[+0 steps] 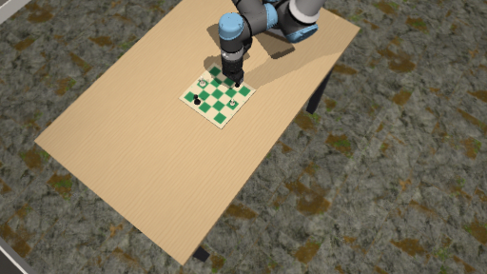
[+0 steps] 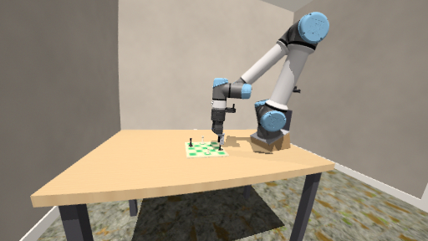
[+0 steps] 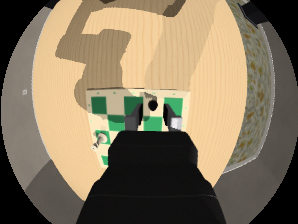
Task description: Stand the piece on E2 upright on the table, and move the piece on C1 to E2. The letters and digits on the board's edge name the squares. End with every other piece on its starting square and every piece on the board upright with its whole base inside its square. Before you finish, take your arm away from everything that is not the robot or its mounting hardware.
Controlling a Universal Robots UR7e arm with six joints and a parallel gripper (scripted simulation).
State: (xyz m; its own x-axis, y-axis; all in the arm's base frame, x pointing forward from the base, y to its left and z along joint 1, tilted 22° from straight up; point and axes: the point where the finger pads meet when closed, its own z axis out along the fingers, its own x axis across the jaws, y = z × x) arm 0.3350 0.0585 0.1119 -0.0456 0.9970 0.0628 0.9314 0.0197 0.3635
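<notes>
The small black piece lies 5 cm below my hand. The rest, counted from my hand: chessboard 8 cm ahead, 3 cm to the right, 6 cm below; small pale piece 8 cm ahead, 4 cm to the left, 5 cm below.
</notes>
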